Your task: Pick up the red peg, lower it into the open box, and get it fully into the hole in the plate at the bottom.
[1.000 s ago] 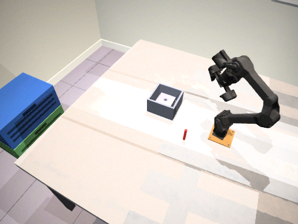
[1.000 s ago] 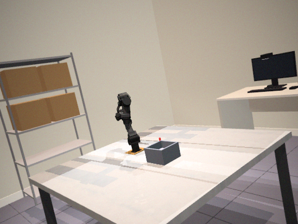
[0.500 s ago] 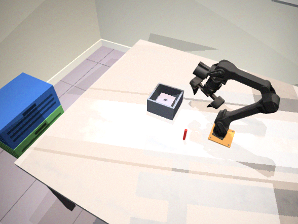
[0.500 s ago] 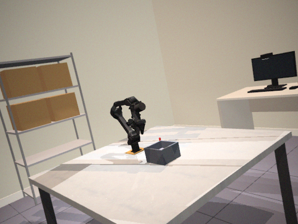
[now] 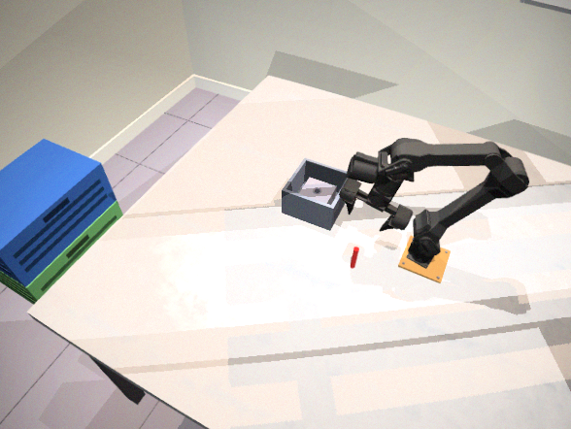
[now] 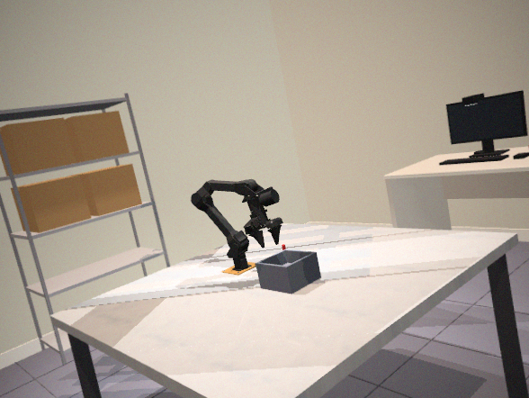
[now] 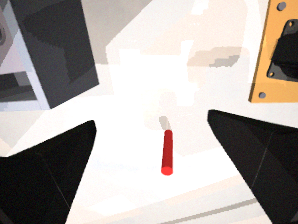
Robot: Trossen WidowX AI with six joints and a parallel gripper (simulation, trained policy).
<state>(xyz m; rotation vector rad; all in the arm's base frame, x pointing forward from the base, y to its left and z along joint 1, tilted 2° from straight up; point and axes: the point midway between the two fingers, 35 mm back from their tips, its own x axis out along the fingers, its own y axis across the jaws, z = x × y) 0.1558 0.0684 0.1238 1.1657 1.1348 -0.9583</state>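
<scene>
Right now the red peg is 8 cm to the left of my gripper tip, 6 cm below it and 2 cm behind it. From my gripper tip the other things lie so: grey box 19 cm ahead, 7 cm below, 6 cm to the right; then pale plate 19 cm ahead, 6 cm to the right, 6 cm below.
</scene>
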